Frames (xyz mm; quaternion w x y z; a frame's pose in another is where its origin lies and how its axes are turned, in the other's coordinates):
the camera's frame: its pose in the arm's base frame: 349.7 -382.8 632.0 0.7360 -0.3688 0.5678 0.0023
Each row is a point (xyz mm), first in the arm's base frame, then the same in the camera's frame.
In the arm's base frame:
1: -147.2 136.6 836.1
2: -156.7 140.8 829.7
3: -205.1 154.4 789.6
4: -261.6 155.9 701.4
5: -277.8 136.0 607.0
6: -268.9 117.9 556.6
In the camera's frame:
1: -563.2 477.6 -114.1
2: -563.0 488.2 -120.3
3: -552.2 540.1 -156.6
4: -499.1 612.7 -210.2
5: -417.5 656.1 -242.5
6: -364.6 666.4 -249.1

